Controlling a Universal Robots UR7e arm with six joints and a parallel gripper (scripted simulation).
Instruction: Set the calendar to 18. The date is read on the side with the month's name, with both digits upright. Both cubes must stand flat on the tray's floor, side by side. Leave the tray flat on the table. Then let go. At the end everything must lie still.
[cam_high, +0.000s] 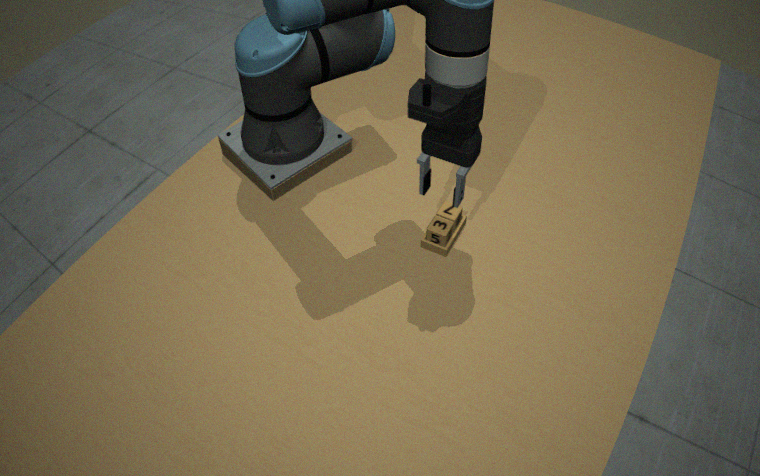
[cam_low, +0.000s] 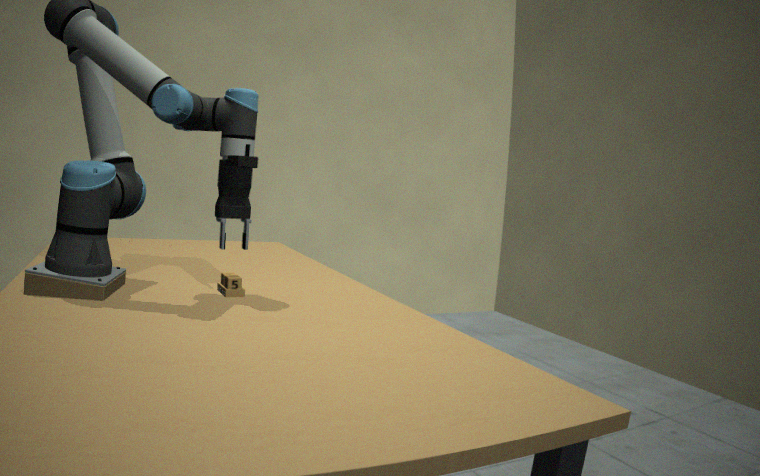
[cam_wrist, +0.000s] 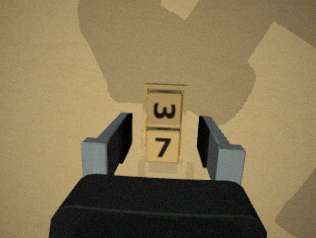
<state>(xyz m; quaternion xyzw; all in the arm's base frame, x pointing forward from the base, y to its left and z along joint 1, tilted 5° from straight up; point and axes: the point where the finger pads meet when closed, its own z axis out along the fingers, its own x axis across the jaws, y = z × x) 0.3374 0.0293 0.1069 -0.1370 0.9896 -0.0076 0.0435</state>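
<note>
The wooden tray lies 110 mm below my hand and 20 mm to the left of it.
</note>
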